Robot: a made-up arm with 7 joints. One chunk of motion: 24 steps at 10 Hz.
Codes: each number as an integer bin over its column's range. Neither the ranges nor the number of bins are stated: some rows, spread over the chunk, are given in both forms.
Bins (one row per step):
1: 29 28 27 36 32 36
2: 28 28 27 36 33 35
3: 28 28 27 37 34 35
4: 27 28 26 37 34 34
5: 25 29 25 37 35 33
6: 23 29 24 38 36 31
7: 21 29 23 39 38 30
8: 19 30 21 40 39 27
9: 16 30 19 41 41 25
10: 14 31 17 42 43 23
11: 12 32 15 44 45 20
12: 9 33 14 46 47 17
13: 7 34 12 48 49 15
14: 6 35 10 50 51 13
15: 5 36 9 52 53 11
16: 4 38 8 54 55 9
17: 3 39 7 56 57 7
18: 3 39 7 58 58 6
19: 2 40 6 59 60 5
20: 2 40 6 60 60 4
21: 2 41 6 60 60 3
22: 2 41 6 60 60 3
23: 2 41 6 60 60 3
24: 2 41 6 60 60 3
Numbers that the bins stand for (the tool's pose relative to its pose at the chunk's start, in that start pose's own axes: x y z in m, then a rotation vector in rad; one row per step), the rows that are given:
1: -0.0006 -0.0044 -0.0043 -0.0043 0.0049 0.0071
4: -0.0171 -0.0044 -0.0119 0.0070 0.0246 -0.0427
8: -0.0832 0.0438 -0.0500 0.0408 0.0738 -0.2171
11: -0.1410 0.0921 -0.0957 0.0859 0.1329 -0.3916
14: -0.1905 0.1644 -0.1338 0.1535 0.1919 -0.5660
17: -0.2152 0.2610 -0.1567 0.2211 0.2510 -0.7156
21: -0.2235 0.3092 -0.1643 0.2662 0.2805 -0.8152
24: -0.2235 0.3092 -0.1643 0.2662 0.2805 -0.8152
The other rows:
2: -0.0089 -0.0044 -0.0043 -0.0043 0.0148 -0.0178
3: -0.0089 -0.0044 -0.0043 0.0070 0.0246 -0.0178
5: -0.0337 0.0197 -0.0195 0.0070 0.0344 -0.0676
6: -0.0502 0.0197 -0.0271 0.0183 0.0443 -0.1175
7: -0.0667 0.0197 -0.0348 0.0295 0.0640 -0.1424
9: -0.1079 0.0438 -0.0652 0.0521 0.0935 -0.2670
10: -0.1244 0.0679 -0.0805 0.0633 0.1132 -0.3168
12: -0.1657 0.1162 -0.1033 0.1084 0.1525 -0.4663
13: -0.1822 0.1403 -0.1186 0.1310 0.1722 -0.5162
15: -0.1987 0.1886 -0.1414 0.1760 0.2116 -0.6159
16: -0.2070 0.2368 -0.1490 0.1986 0.2313 -0.6657
18: -0.2152 0.2610 -0.1567 0.2437 0.2608 -0.7405
19: -0.2235 0.2851 -0.1643 0.2549 0.2805 -0.7654
20: -0.2235 0.2851 -0.1643 0.2662 0.2805 -0.7903
22: -0.2235 0.3092 -0.1643 0.2662 0.2805 -0.8152
23: -0.2235 0.3092 -0.1643 0.2662 0.2805 -0.8152

